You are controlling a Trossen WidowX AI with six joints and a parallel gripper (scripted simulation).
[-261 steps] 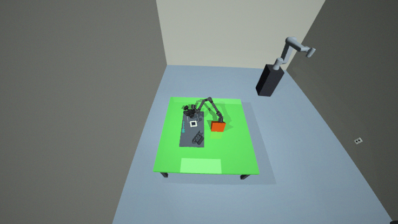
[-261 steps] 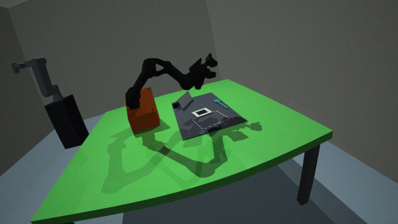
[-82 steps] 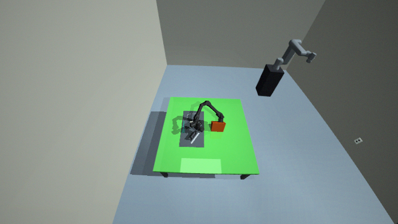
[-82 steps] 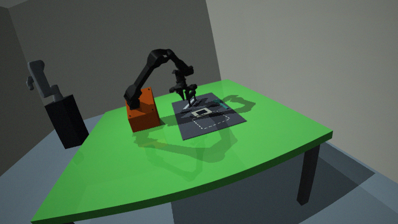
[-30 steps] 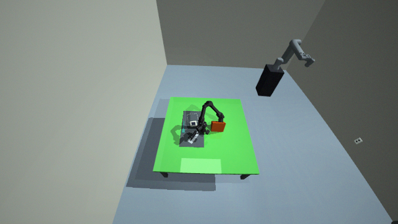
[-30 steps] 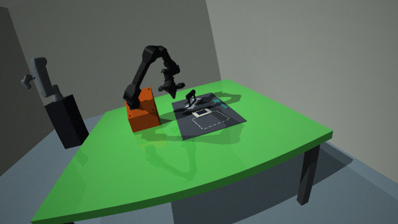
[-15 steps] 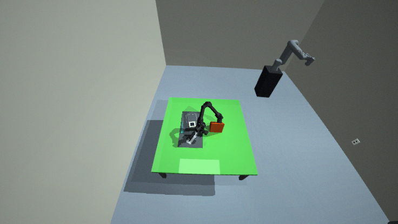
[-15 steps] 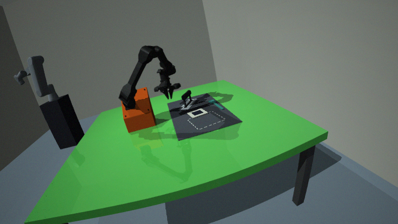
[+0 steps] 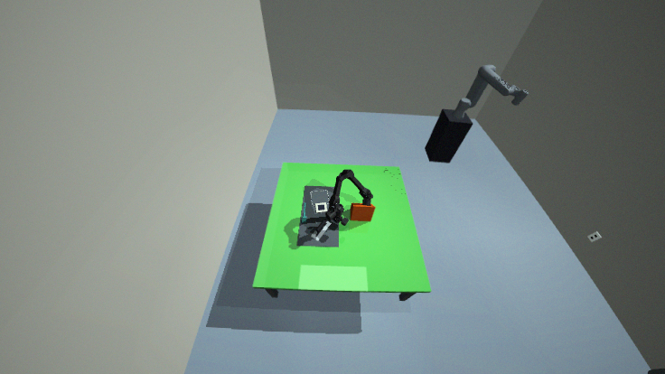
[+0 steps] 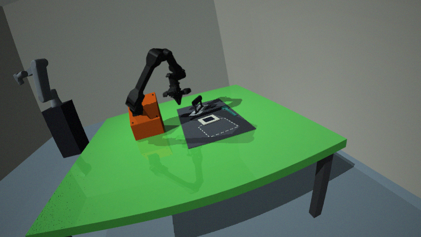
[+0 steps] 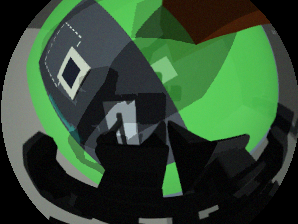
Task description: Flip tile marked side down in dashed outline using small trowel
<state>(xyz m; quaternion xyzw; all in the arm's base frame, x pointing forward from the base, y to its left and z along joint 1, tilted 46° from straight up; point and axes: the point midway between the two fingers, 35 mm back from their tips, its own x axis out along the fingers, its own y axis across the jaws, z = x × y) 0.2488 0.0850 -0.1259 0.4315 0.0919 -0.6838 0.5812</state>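
Now: the small trowel 110 mm ahead of my gripper tip, 40 mm below it and 20 mm to the left of it. The rest, counted from my gripper tip: dark mat (150 mm ahead, 130 mm to the right, 100 mm below); then teal t-shaped tool (290 mm ahead, 100 mm to the right, 80 mm below); then tile (190 mm to the right, 150 mm ahead, 80 mm below).
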